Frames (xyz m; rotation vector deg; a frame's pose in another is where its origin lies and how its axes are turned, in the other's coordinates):
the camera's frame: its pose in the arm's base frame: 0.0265 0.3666 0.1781 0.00 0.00 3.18
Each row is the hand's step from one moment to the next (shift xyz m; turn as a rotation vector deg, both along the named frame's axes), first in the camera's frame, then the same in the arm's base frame.
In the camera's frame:
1: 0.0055 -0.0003 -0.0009 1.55 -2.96 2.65
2: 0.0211 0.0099 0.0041 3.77 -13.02 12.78
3: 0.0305 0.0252 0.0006 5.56 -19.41 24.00
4: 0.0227 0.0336 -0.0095 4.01 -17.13 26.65
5: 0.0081 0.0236 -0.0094 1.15 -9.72 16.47
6: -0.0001 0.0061 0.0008 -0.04 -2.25 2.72
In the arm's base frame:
1: 0.0055 0.0000 -0.0009 1.71 -2.87 2.65
2: 0.0205 0.0111 0.0041 4.49 -12.79 12.78
3: 0.0291 0.0269 0.0006 6.63 -19.07 24.00
4: 0.0208 0.0348 -0.0095 4.95 -16.88 26.65
5: 0.0068 0.0240 -0.0094 1.69 -9.64 16.47
6: -0.0004 0.0061 0.0008 0.08 -2.25 2.72

